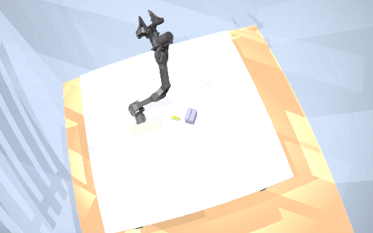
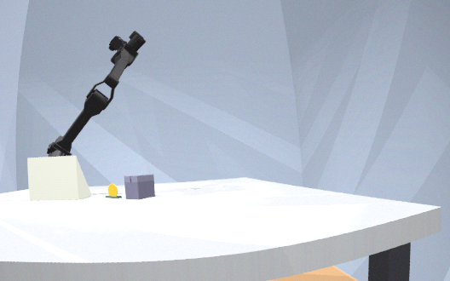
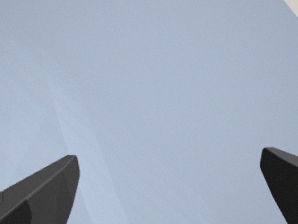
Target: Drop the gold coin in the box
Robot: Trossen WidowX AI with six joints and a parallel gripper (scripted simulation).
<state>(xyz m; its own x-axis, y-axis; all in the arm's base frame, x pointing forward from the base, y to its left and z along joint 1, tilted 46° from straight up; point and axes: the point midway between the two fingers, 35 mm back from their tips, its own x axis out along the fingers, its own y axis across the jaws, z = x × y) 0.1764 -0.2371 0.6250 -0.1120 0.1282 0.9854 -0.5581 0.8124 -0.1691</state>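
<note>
The gold coin lies 690 mm below my gripper tip, 330 mm to the right of it and 30 mm behind it.
</note>
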